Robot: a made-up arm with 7 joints. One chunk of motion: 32 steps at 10 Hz.
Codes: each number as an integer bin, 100 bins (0 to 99) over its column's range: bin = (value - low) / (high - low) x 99, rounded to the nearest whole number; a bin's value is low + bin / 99 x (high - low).
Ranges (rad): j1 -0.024..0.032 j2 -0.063..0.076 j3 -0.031..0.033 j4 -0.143..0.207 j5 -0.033..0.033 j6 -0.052..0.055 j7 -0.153..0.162
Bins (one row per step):
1: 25 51 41 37 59 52 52
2: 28 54 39 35 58 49 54
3: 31 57 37 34 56 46 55
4: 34 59 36 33 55 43 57
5: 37 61 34 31 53 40 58
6: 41 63 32 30 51 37 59
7: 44 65 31 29 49 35 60
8: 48 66 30 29 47 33 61
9: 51 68 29 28 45 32 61
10: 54 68 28 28 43 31 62
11: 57 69 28 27 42 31 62
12: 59 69 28 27 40 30 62
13: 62 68 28 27 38 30 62
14: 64 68 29 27 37 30 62
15: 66 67 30 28 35 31 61
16: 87 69 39 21 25 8 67
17: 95 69 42 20 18 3 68
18: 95 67 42 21 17 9 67
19: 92 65 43 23 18 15 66
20: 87 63 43 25 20 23 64
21: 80 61 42 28 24 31 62
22: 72 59 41 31 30 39 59
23: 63 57 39 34 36 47 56
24: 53 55 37 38 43 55 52
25: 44 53 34 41 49 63 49
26: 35 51 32 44 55 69 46
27: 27 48 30 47 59 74 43
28: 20 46 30 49 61 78 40
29: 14 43 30 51 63 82 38
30: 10 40 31 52 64 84 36
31: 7 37 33 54 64 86 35
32: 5 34 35 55 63 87 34
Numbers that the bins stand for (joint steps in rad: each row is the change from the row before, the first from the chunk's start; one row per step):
1: -0.00986 0.00861 -0.00449 -0.01219 0.00633 0.00420 0.01245
2: -0.00816 0.01282 -0.00579 -0.01926 0.00567 0.00096 0.01882
3: -0.00646 0.01703 -0.00708 -0.02280 0.00433 -0.00228 0.02200
4: -0.00477 0.01984 -0.00773 -0.02633 0.00367 -0.00553 0.02836
5: -0.00307 0.02265 -0.00902 -0.03340 0.00233 -0.00877 0.03155
6: -0.00081 0.02545 -0.01031 -0.03694 0.00100 -0.01201 0.03473
7: 0.00089 0.02826 -0.01096 -0.04047 -0.00033 -0.01417 0.03791
8: 0.00315 0.02967 -0.01161 -0.04047 -0.00167 -0.01633 0.04109
9: 0.00485 0.03247 -0.01225 -0.04401 -0.00300 -0.01741 0.04109
10: 0.00655 0.03247 -0.01290 -0.04401 -0.00433 -0.01849 0.04427
11: 0.00824 0.03388 -0.01290 -0.04755 -0.00500 -0.01849 0.04427
12: 0.00937 0.03388 -0.01290 -0.04755 -0.00633 -0.01958 0.04427
13: 0.01107 0.03247 -0.01290 -0.04755 -0.00767 -0.01958 0.04427
14: 0.01220 0.03247 -0.01225 -0.04755 -0.00833 -0.01958 0.04427
15: 0.01333 0.03107 -0.01161 -0.04401 -0.00967 -0.01849 0.04109
16: 0.02521 0.03388 -0.00579 -0.06876 -0.01633 -0.04335 0.06018
17: 0.02974 0.03388 -0.00385 -0.07229 -0.02100 -0.04876 0.06336
18: 0.02974 0.03107 -0.00385 -0.06876 -0.02167 -0.04227 0.06018
19: 0.02804 0.02826 -0.00320 -0.06169 -0.02100 -0.03579 0.05700
20: 0.02521 0.02545 -0.00320 -0.05462 -0.01967 -0.02714 0.05064
21: 0.02125 0.02265 -0.00385 -0.04401 -0.01700 -0.01849 0.04427
22: 0.01673 0.01984 -0.00449 -0.03340 -0.01300 -0.00985 0.03473
23: 0.01164 0.01703 -0.00579 -0.02280 -0.00900 -0.00120 0.02518
24: 0.00598 0.01422 -0.00708 -0.00866 -0.00433 0.00744 0.01245
25: 0.00089 0.01141 -0.00902 0.00195 -0.00033 0.01609 0.00291
26: -0.00420 0.00861 -0.01031 0.01256 0.00367 0.02258 -0.00664
27: -0.00873 0.00439 -0.01161 0.02316 0.00633 0.02798 -0.01618
28: -0.01269 0.00159 -0.01161 0.03023 0.00767 0.03230 -0.02573
29: -0.01608 -0.00263 -0.01161 0.03730 0.00900 0.03663 -0.03209
30: -0.01834 -0.00684 -0.01096 0.04084 0.00967 0.03879 -0.03845
31: -0.02004 -0.01105 -0.00967 0.04791 0.00967 0.04095 -0.04164
32: -0.02117 -0.01526 -0.00837 0.05144 0.00900 0.04203 -0.04482

